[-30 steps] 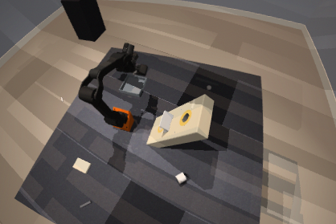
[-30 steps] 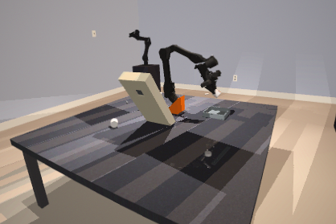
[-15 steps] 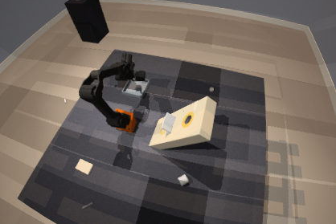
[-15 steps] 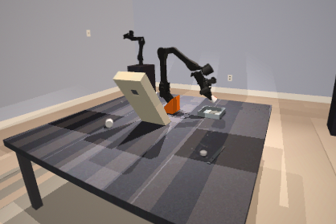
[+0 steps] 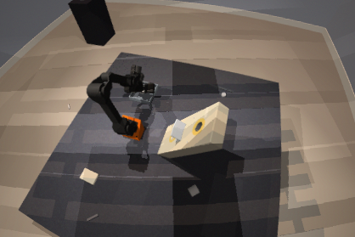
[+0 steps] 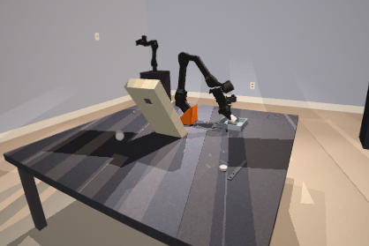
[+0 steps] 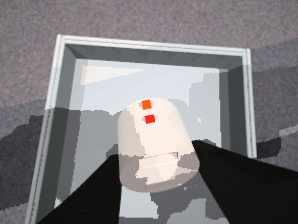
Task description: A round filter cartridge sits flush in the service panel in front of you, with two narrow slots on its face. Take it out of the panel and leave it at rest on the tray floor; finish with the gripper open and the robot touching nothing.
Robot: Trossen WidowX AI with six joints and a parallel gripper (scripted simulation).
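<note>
Right now my gripper tip is right at the round filter cartridge. Also, from my gripper tip: grey-blue tray: 1 cm to the left, 4 cm below; pale flat block: 6 cm behind, 60 cm to the right, 4 cm below; tan service panel: 40 cm ahead, 26 cm to the right, 14 cm above.
</note>
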